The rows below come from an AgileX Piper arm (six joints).
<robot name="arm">
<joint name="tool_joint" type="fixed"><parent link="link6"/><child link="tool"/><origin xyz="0 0 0" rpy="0 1.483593 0"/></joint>
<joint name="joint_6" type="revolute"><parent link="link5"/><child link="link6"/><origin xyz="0.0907 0 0.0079"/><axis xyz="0.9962 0 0.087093"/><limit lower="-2.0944" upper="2.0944"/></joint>
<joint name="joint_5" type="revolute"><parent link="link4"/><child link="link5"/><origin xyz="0 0 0"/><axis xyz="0 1 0"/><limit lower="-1.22" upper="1.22"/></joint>
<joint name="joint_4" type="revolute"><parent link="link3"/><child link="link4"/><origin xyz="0.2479 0 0.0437"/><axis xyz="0.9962 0 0.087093"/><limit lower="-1.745" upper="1.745"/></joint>
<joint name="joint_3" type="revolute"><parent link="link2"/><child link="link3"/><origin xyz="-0.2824 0 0.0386"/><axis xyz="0 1 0"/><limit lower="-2.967" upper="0"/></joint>
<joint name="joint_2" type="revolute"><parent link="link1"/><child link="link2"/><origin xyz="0 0 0"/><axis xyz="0 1 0"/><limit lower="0" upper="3.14"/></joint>
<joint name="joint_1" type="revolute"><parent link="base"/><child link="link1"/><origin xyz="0 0 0.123"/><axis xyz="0 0 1"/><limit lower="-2.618" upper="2.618"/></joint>
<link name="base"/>
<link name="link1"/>
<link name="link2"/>
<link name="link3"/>
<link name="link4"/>
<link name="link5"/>
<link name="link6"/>
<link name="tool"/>
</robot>
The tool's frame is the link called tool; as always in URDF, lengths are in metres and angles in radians.
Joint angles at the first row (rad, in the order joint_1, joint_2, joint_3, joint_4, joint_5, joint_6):
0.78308 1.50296 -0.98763 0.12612 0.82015 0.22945
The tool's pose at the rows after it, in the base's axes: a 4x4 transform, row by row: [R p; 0 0 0 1], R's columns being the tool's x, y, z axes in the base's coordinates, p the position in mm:
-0.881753 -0.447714 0.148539 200.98; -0.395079 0.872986 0.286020 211.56; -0.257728 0.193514 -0.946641 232.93; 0 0 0 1
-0.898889 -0.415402 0.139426 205.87; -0.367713 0.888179 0.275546 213.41; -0.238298 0.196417 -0.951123 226.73; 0 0 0 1
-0.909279 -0.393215 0.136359 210.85; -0.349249 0.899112 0.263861 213.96; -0.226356 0.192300 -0.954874 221.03; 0 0 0 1
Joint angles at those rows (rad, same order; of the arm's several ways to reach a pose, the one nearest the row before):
0.78020 1.53249 -1.00279 0.13562 0.81952 0.25521
0.77267 1.56047 -1.00990 0.13793 0.81415 0.27970
0.76351 1.58421 -1.01464 0.13381 0.80676 0.29497

